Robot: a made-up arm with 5 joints. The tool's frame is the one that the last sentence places.
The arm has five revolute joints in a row. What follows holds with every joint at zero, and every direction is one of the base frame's. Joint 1 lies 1.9 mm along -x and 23.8 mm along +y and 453.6 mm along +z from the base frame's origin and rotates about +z. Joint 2 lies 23.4 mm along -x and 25.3 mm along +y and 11.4 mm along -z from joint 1 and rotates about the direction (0, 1, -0.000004). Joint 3 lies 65.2 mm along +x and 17.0 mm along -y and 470.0 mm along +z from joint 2 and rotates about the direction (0, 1, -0.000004). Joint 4 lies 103.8 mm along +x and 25.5 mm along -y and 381.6 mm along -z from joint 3 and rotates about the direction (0, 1, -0.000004). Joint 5 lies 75.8 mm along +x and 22.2 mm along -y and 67.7 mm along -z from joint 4 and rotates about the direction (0, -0.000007, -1). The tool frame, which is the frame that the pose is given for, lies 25.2 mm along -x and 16.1 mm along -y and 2.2 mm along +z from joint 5; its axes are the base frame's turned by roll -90.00, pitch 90.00 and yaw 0.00 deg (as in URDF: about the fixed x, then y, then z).
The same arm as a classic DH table. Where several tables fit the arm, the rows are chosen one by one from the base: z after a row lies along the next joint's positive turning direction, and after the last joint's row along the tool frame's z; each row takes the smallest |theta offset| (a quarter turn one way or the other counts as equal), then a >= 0, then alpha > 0; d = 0 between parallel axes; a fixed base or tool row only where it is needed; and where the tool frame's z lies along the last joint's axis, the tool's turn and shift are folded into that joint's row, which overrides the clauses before.
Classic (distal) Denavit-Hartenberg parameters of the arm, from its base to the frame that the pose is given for. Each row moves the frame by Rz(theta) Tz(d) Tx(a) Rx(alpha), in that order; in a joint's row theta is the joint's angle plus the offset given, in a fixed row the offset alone. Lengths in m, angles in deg.
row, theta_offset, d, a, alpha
base (fixed), -85.44, 0, -0.0239, 0
joint 1, 85.44, 0.4422, -0.0234, -90
joint 2, -82.1, 0, 0.4745, 0
joint 3, -23.11, 0, -0.3955, 0
joint 4, -74.78, -0.0394, -0.0758, 90
joint 5, 0, 0.0655, 0.0252, -90
tool (fixed), -90, -0.0161, 0, 0

